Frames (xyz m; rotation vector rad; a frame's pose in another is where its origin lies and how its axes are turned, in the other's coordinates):
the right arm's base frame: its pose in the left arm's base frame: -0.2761 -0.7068 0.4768 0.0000 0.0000 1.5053
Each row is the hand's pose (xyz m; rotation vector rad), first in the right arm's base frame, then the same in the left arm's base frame.
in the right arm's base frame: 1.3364 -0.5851 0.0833 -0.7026 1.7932 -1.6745
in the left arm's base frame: 0.3952 0.5884 0.5601 -1.4861 0.7082 -0.5920
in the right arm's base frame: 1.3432 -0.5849 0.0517 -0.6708 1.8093 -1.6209
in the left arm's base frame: 0.3955 0.5952 0.5285 -1.4866 0.7423 -0.5423
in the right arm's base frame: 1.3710 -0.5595 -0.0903 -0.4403 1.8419 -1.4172
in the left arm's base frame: 0.3719 0.6246 0.3865 -1.4021 0.9256 -0.3312
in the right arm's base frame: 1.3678 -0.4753 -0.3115 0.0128 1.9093 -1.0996
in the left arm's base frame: 0.2877 0.6270 0.1653 -1.1993 1.2978 -0.0362
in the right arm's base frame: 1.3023 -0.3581 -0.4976 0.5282 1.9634 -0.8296
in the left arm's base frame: 0.1665 0.5693 -0.0208 -0.9133 1.7128 0.1550
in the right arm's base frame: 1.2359 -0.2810 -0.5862 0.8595 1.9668 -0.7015
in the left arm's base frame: 0.0852 0.5081 -0.1094 -0.6931 1.9553 0.2107
